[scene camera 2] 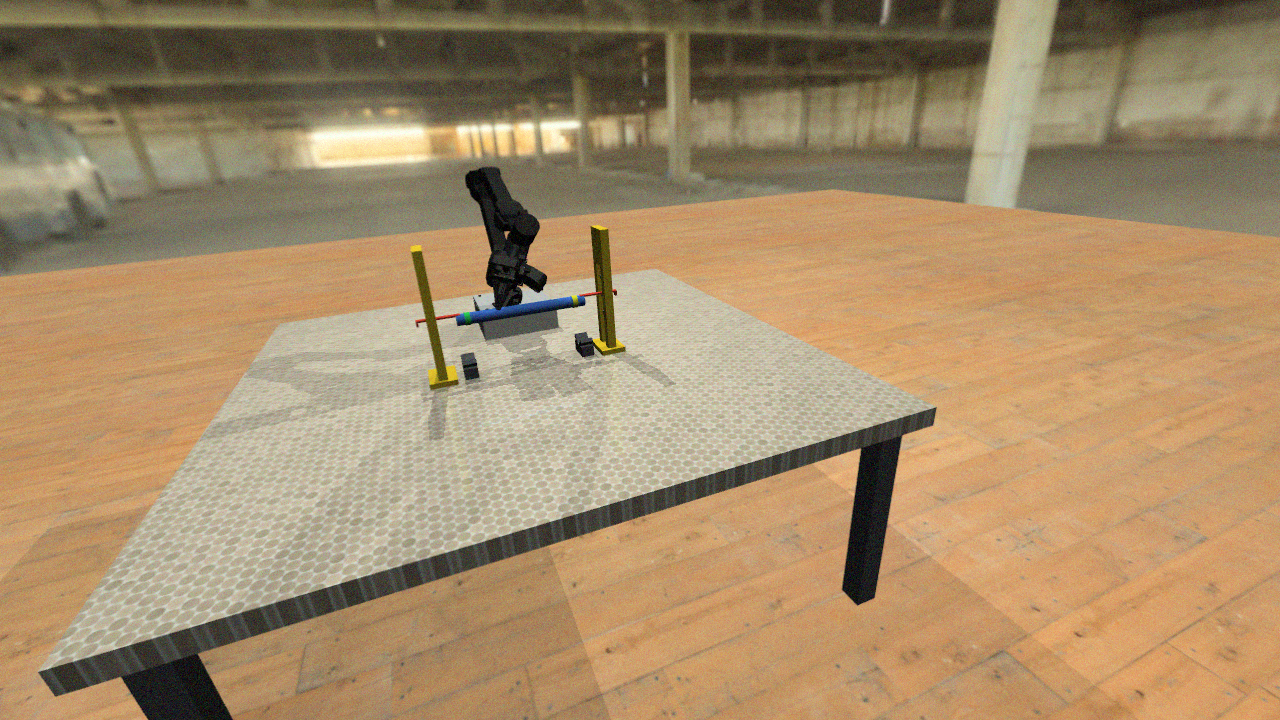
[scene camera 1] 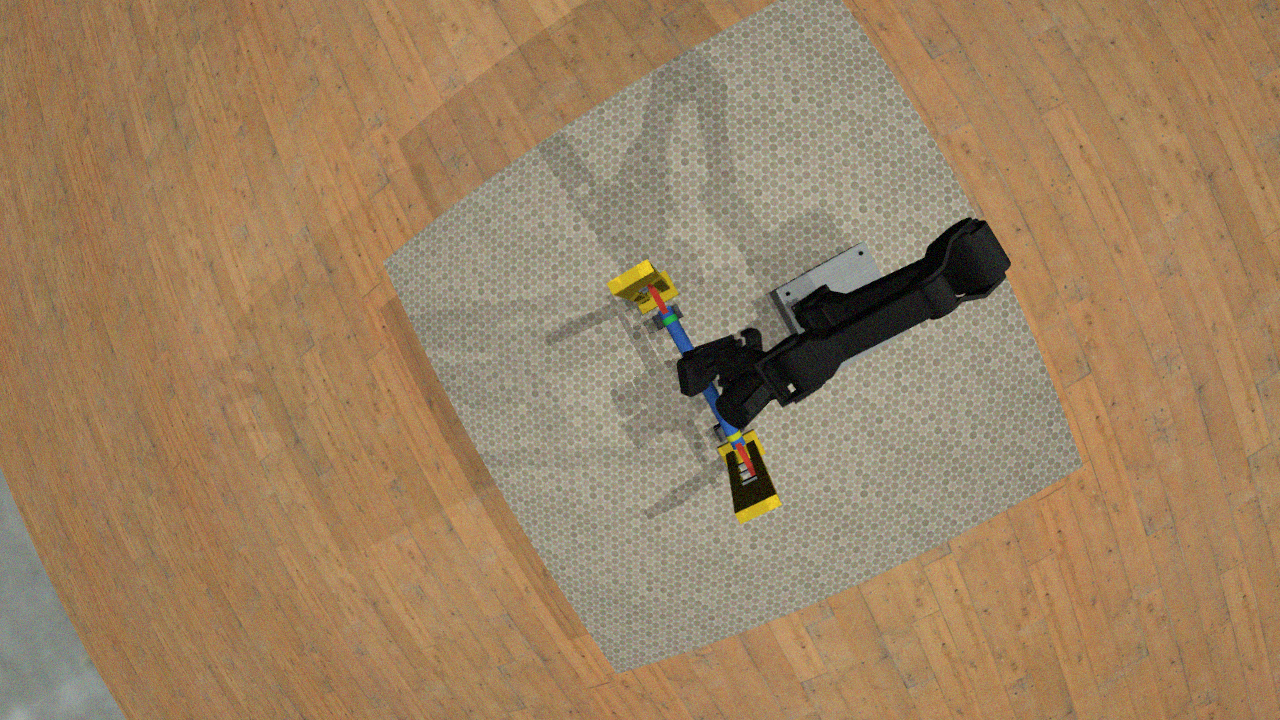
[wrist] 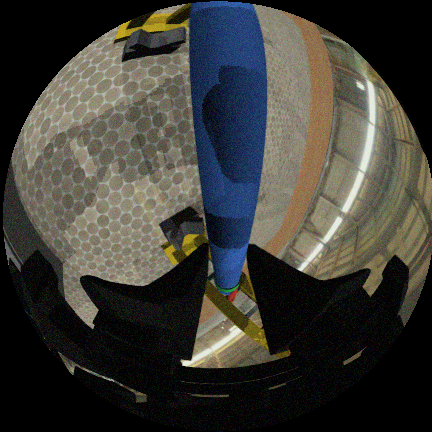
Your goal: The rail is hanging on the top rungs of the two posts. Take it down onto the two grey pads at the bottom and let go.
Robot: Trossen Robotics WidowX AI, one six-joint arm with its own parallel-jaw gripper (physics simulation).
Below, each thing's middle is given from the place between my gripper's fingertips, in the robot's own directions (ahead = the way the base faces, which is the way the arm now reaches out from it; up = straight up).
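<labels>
I see the blue rail [wrist: 227, 67], and it is 1 cm ahead of my hand and 5 cm to the left of it.
</labels>
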